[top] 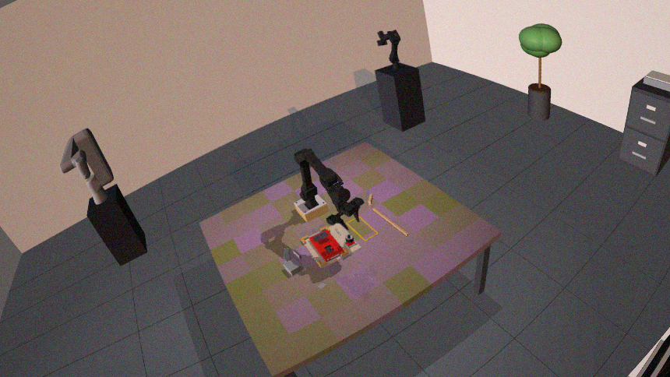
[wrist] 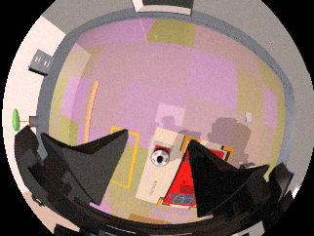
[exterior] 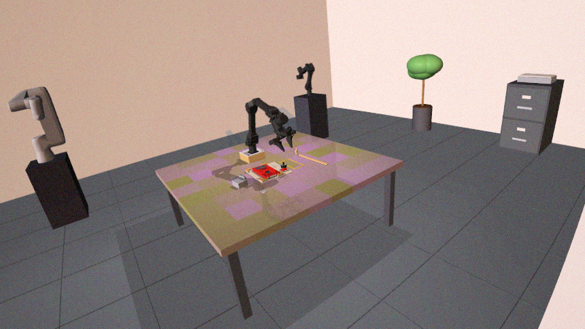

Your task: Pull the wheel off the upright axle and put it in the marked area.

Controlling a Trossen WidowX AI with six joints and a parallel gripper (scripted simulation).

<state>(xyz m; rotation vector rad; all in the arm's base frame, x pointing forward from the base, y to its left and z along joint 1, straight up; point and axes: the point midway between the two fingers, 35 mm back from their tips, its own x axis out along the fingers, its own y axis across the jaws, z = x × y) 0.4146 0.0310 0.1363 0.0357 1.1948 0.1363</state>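
My gripper tip is 6 cm past the wheel, 1 cm to the left of it and 12 cm above it. Also, from my gripper tip: small grey block (10 cm behind, 32 cm to the right, 15 cm below); long wooden stick (6 cm behind, 24 cm to the left, 16 cm below); short wooden peg (29 cm behind, 26 cm to the left, 15 cm below).
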